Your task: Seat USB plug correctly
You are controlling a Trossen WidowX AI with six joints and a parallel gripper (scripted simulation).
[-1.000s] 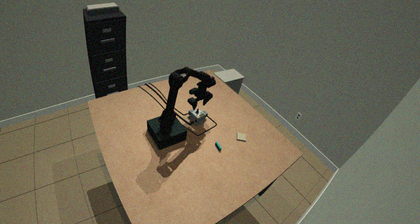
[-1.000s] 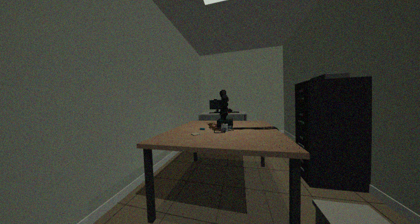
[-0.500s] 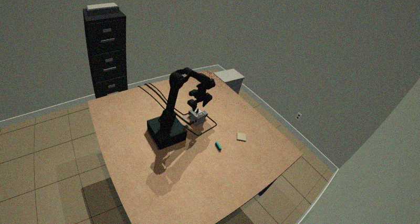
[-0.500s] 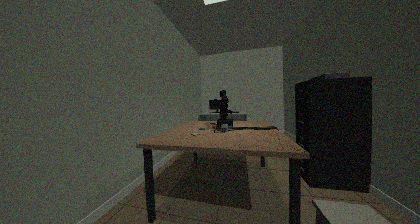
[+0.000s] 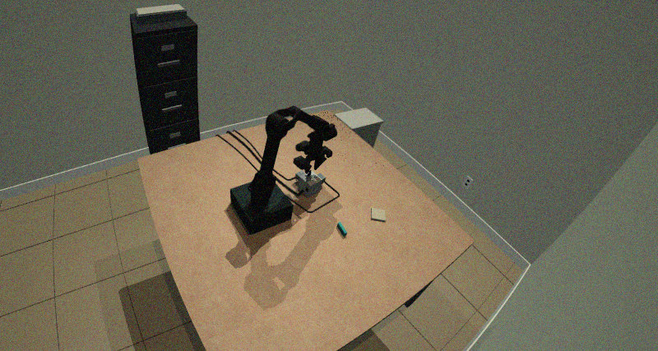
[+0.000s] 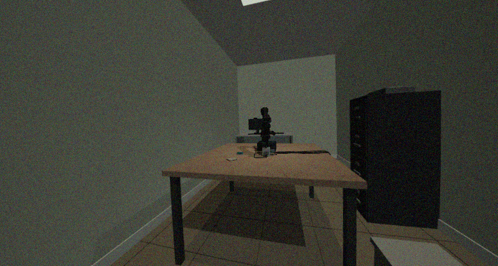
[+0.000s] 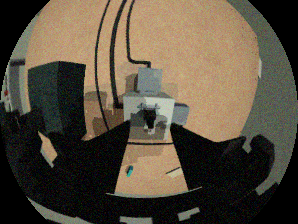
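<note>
My gripper tip is now 20 mm above the dark USB plug. From my gripper tip the other things lie so: flat beige pad 210 mm ahead, 290 mm to the right, 100 mm below; then teal marker 290 mm to the right, 100 mm below.
</note>
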